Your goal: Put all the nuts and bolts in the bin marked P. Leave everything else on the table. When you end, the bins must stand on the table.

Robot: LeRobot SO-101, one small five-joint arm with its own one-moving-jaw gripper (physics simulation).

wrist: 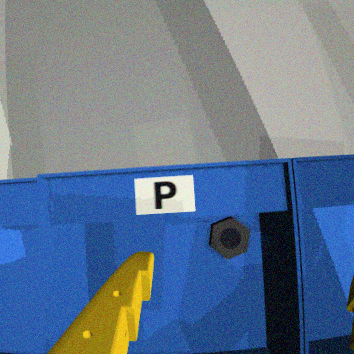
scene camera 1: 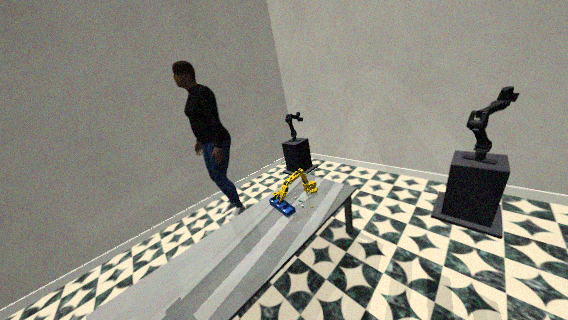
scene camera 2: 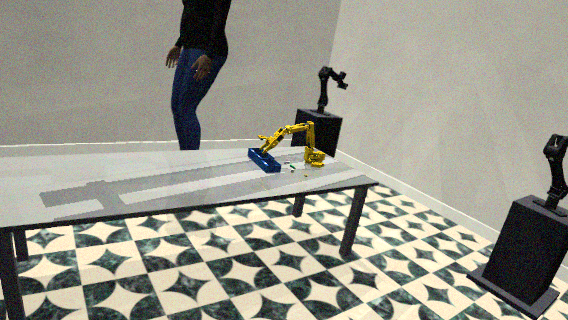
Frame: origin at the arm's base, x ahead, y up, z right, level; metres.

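Where they show: hand at its tool point: point(wrist: 151, 269) point(scene camera 1: 279, 202) point(scene camera 2: 262, 152); arm's base at its link origin: point(scene camera 1: 310, 191) point(scene camera 2: 311, 164).
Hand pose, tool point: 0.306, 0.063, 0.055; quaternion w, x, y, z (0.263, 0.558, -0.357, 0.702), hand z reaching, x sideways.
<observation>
Things, the pixels of their top centre, and the offset from my tool point, as dx, dy, dz. "*": a spot on its surface instead.
- dark hex nut at its top centre: point(wrist: 230, 237) -0.003, -0.047, +0.028
- blue bin row at a spot on its surface: point(scene camera 2: 270, 165) * +0.022, -0.024, -0.120
- small green piece at its top centre: point(scene camera 2: 292, 165) point(scene camera 1: 300, 200) -0.155, -0.053, -0.079
- yellowish piece at its top centre: point(scene camera 2: 306, 174) point(scene camera 1: 312, 205) -0.153, -0.054, -0.201
A dark hex nut point(wrist: 229, 237) lies in the blue compartment point(wrist: 215, 185) marked P, towards its right side. The blue bin row point(scene camera 1: 287, 209) point(scene camera 2: 270, 165) stands on the table. My yellow gripper point(wrist: 248, 277) is open, its jaws far apart over the bin, with the nut showing beyond and between them, touched by neither. In the scene views the arm reaches over the bins. Small pale pieces point(scene camera 1: 302, 206) point(scene camera 2: 292, 171) lie on the table between the bins and the arm's base; they are too small to tell whether they are nuts or bolts.
A small green piece point(scene camera 1: 300, 201) point(scene camera 2: 292, 166) and a yellowish piece point(scene camera 1: 312, 206) point(scene camera 2: 306, 175) lie on the table near the arm's base. Blue compartments adjoin P on both sides. A person point(scene camera 1: 205, 115) point(scene camera 2: 200, 65) stands behind the table. Two black arms stand on pedestals point(scene camera 1: 475, 190) point(scene camera 2: 525, 250) beyond it.
</observation>
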